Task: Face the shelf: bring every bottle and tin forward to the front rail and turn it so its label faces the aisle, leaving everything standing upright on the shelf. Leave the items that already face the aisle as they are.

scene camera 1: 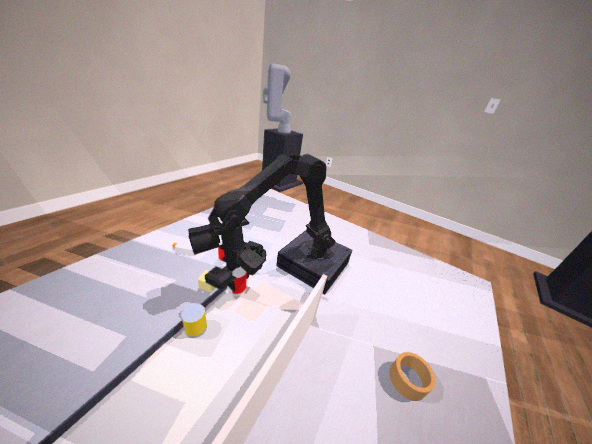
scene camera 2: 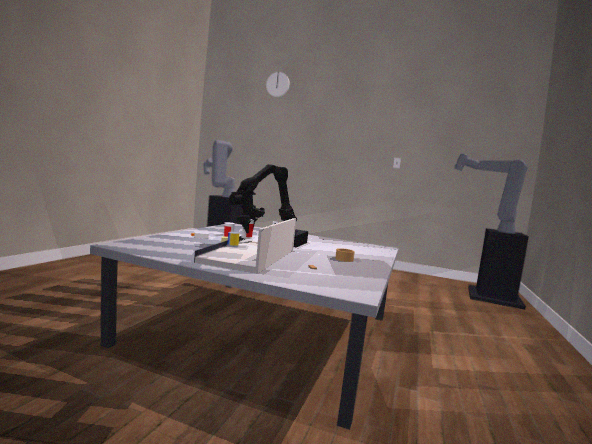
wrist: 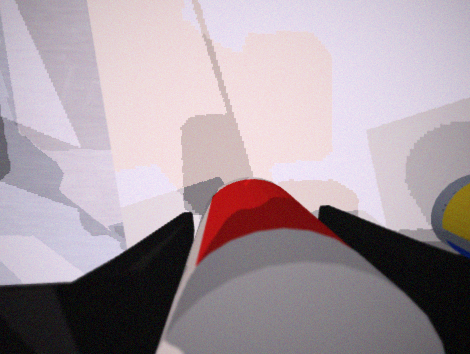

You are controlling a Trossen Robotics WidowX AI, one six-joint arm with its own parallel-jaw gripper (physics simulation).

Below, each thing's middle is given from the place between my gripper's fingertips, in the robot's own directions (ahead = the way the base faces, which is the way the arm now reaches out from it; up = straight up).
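Labels:
The white back panel [scene camera 1: 244,416] is 140 mm ahead of my hand and 250 mm to the left of it. I see the shelf [scene camera 1: 189,383] 70 mm below my hand, 110 mm to the left of it and 170 mm ahead of it. The yellow tin [scene camera 1: 193,316], meanwhile, is 20 mm below my hand and 150 mm ahead of it.

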